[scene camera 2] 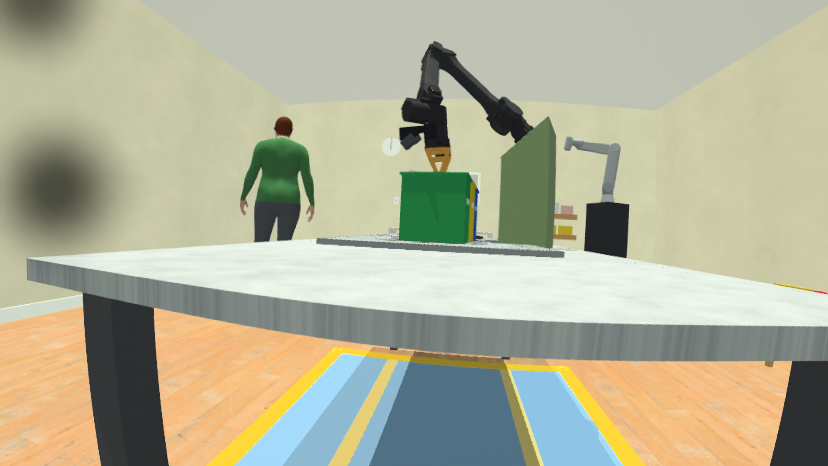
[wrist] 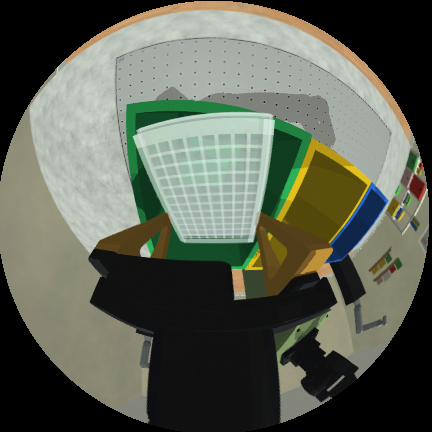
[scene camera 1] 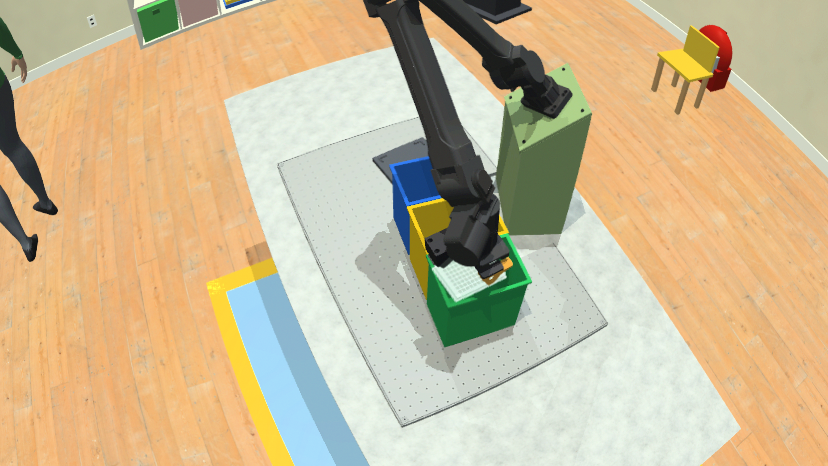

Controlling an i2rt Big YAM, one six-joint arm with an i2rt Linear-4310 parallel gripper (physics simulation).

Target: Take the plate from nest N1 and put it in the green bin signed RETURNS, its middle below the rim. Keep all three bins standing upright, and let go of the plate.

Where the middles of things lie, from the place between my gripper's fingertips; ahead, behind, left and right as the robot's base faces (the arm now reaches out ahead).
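Labels:
With the green bin (scene camera 1: 497, 307) as reference, my hand is 8 cm above it and 1 cm short of it. The yellow bin (scene camera 1: 428, 218) is 8 cm below my hand, 11 cm to the right of it and 5 cm behind it. As for the blue bin (scene camera 1: 413, 184), I find it 8 cm below my hand, 23 cm to the right of it and 11 cm behind it. Then there is the gridded plate (scene camera 1: 460, 281), 2 cm ahead of my hand and 1 cm to the right of it.

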